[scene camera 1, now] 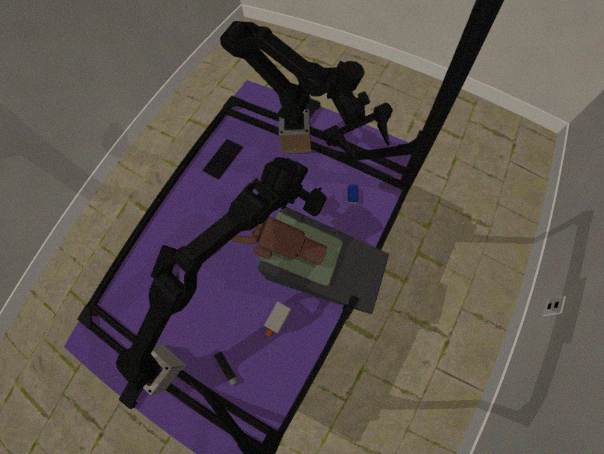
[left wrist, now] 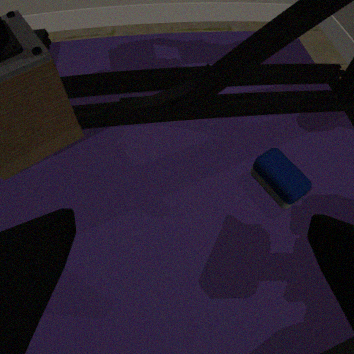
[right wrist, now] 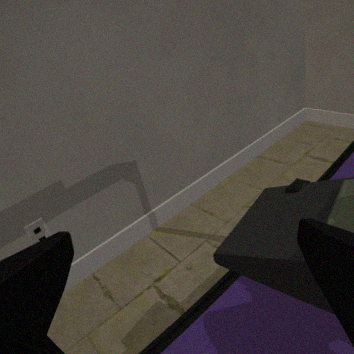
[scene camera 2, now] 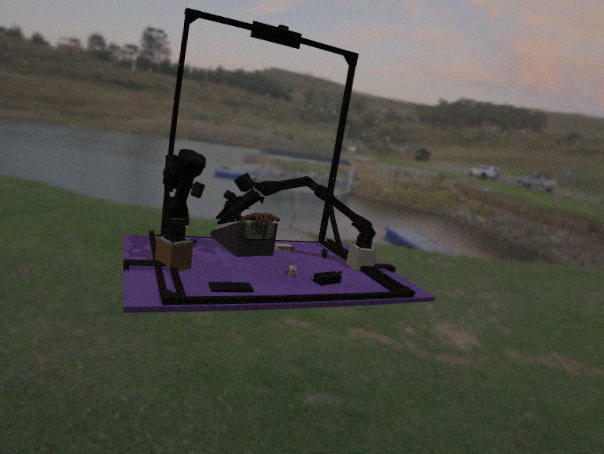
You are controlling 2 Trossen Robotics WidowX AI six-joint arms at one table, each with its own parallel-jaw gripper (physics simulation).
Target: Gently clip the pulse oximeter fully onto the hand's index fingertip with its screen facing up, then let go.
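Pixels of known places: left gripper, between the fingertips: [scene camera 1: 307, 180] [left wrist: 194, 223] [scene camera 2: 216, 221]; right gripper, between the fingertips: [scene camera 1: 373, 152] [right wrist: 186, 236] [scene camera 2: 192, 186]; left arm's base, origin of its link: [scene camera 1: 148, 369] [scene camera 2: 363, 246]; right arm's base, origin of its link: [scene camera 1: 294, 121] [scene camera 2: 174, 238].
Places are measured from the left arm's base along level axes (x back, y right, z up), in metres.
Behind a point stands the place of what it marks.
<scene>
A brown model hand [scene camera 1: 282, 237] {x -0.510, y 0.100, z 0.084 m} [scene camera 2: 260, 218] {x -0.509, y 0.024, z 0.082 m} rests on a green pad [scene camera 1: 332, 265] {x -0.542, y 0.235, z -0.005 m} on a dark wedge stand [scene camera 1: 365, 275] {x -0.583, y 0.325, z -0.059 m} [scene camera 2: 235, 243] {x -0.597, y 0.060, z -0.050 m} [right wrist: 280, 220] {x -0.587, y 0.299, z -0.050 m}. One finger reaches out past the others at its left in scene camera 1. A tiny pale object with red marks [scene camera 2: 292, 270] {x -0.389, y -0.165, z -0.080 m}, probably the pulse oximeter, lies on the purple mat in scene camera 2, apart from the hand; its screen cannot be made out. My left gripper [scene camera 2: 223, 217] {x -0.693, y 0.045, z 0.048 m} [left wrist: 194, 223] {x -0.693, y 0.045, z 0.048 m} is open and empty, above the mat beside the stand. My right gripper [scene camera 1: 374, 150] {x -0.807, y 0.174, z 0.164 m} [right wrist: 186, 236] {x -0.807, y 0.174, z 0.164 m} is open and empty, away from the hand.
A blue block [scene camera 1: 353, 193] {x -0.787, y 0.151, z -0.073 m} [left wrist: 281, 176] {x -0.783, y 0.142, z -0.073 m} lies near the stand. A white box [scene camera 1: 277, 317] {x -0.339, y 0.187, z -0.077 m}, an orange piece [scene camera 1: 269, 333] {x -0.287, y 0.195, z -0.084 m} and a black cylinder [scene camera 1: 226, 367] {x -0.132, y 0.155, z -0.080 m} lie below it in scene camera 1. A black box [scene camera 2: 327, 278] {x -0.264, y -0.244, z -0.077 m} and flat black pad [scene camera 1: 223, 158] {x -0.657, y -0.307, z -0.097 m} [scene camera 2: 231, 286] {x -0.656, y -0.317, z -0.097 m} lie farther off.
</scene>
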